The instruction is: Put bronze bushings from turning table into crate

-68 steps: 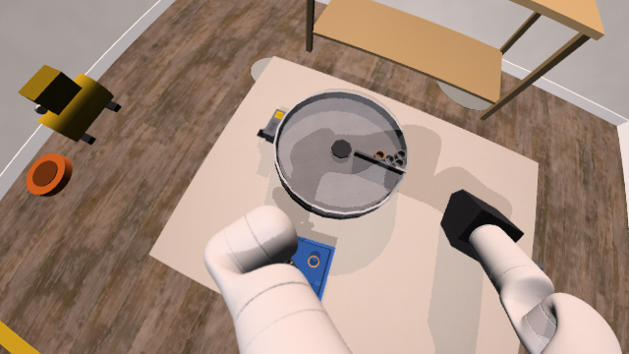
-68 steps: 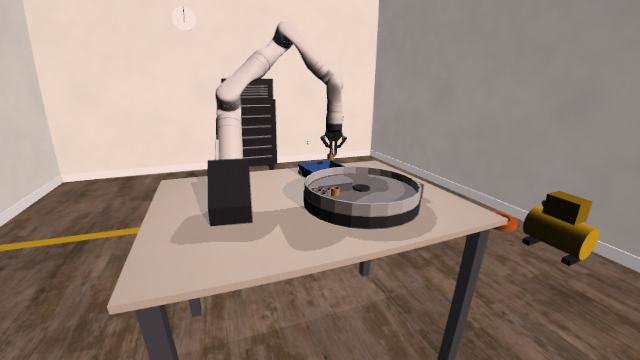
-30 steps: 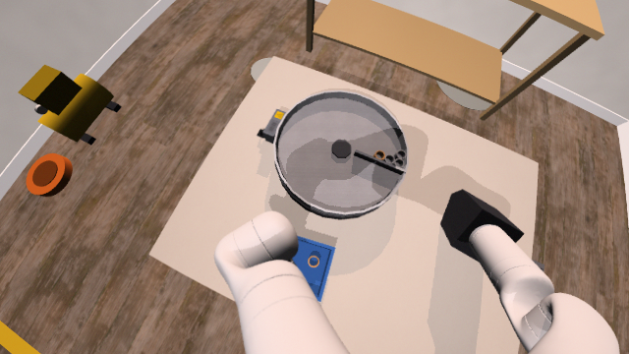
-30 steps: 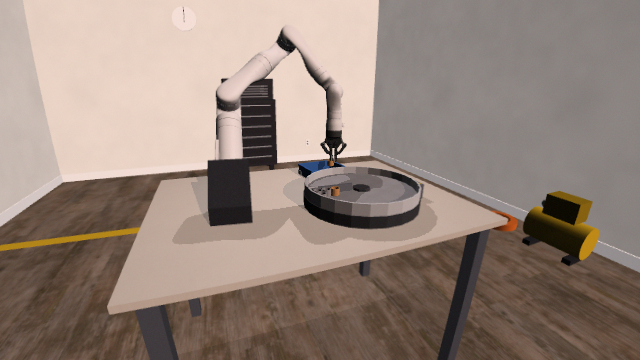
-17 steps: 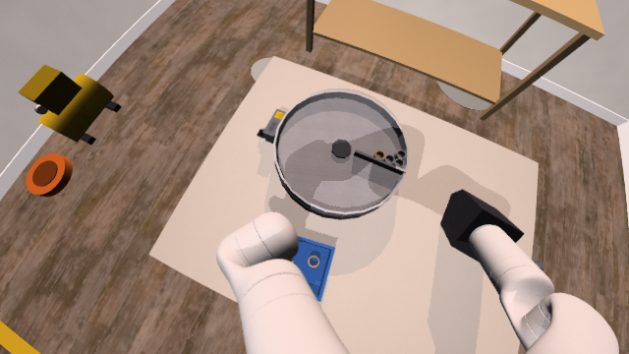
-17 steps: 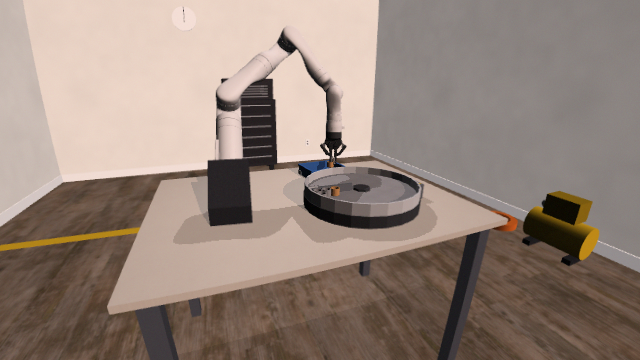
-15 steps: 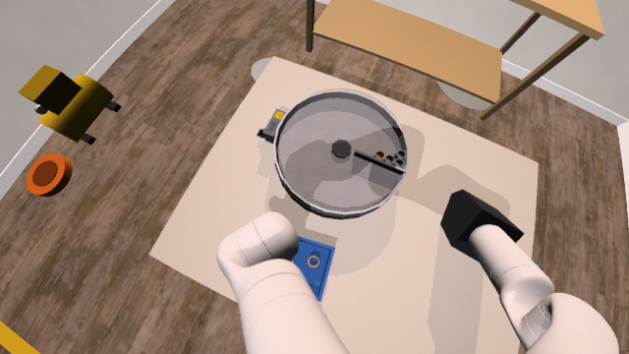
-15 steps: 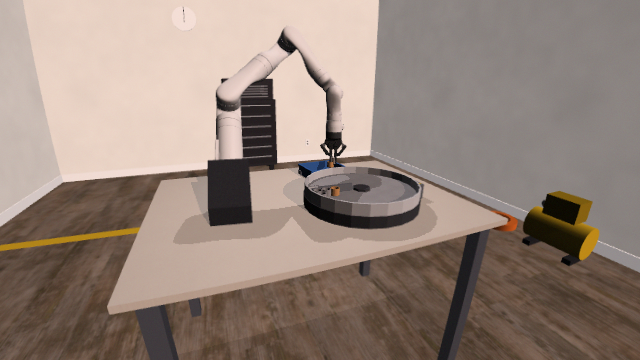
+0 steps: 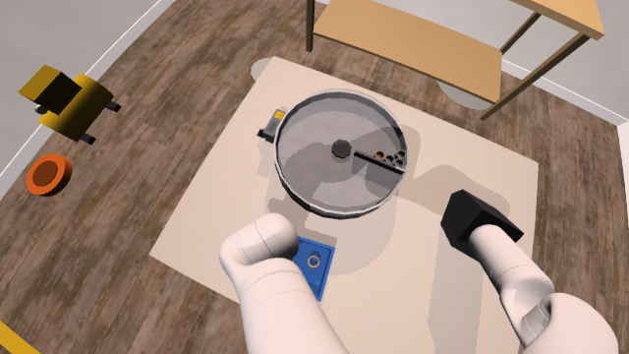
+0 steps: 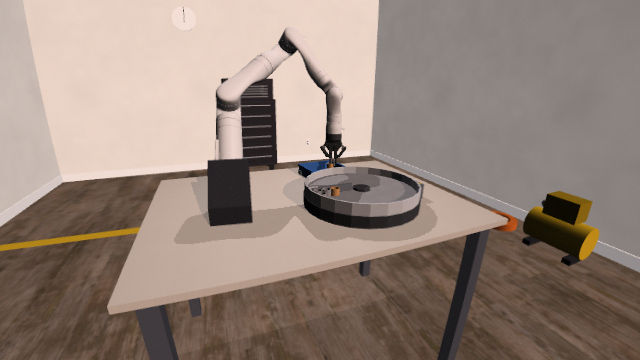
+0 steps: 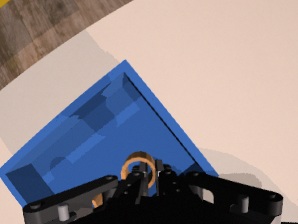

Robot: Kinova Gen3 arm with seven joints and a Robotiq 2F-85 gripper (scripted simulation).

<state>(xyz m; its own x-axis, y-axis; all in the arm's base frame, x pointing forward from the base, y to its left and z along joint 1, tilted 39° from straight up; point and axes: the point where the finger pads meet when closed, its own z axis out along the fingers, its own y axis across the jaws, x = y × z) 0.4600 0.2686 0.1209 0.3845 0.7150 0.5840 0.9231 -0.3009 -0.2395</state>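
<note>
My hand is 5 cm past the blue crate, 1 cm to the right of it and 4 cm above it. From my hand the other things lie so: grey turning table (1 cm ahead, 35 cm to the right, 1 cm below).
</note>
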